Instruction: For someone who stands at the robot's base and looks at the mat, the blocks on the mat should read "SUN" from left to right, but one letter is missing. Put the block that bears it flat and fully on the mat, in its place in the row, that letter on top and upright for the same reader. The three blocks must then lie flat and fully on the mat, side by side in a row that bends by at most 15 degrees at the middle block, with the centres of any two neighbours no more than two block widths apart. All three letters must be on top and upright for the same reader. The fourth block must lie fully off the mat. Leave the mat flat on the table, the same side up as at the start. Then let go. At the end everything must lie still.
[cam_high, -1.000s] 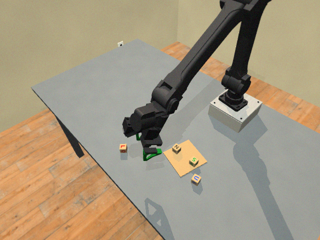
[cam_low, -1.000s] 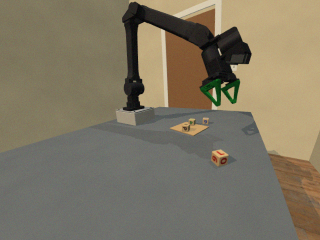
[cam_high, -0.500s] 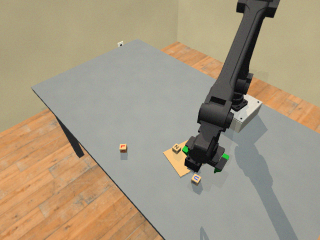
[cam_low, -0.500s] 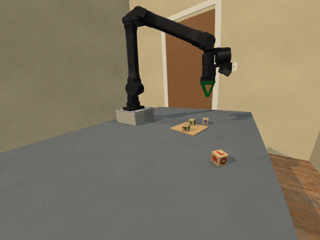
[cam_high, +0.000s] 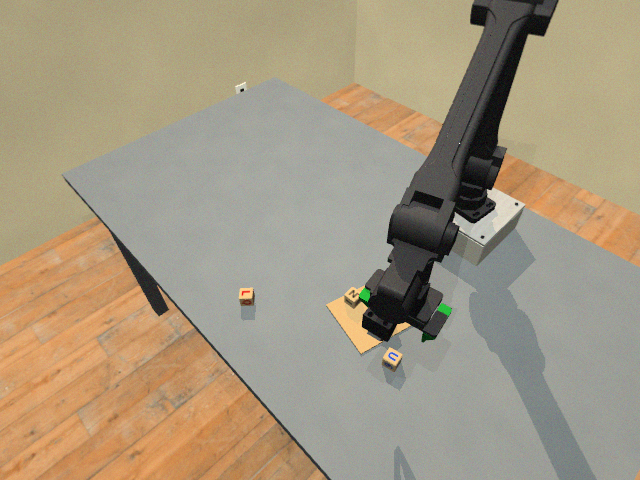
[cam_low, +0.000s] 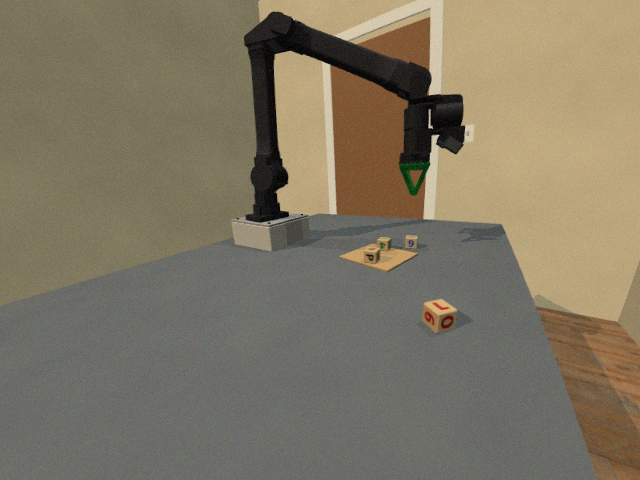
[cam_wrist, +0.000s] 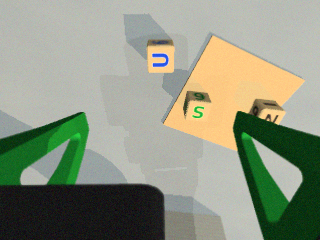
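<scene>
The block lies 14 cm below my hand. Also, from my hand: tan mat: 15 cm below, 11 cm to the right, 4 cm behind.
</scene>
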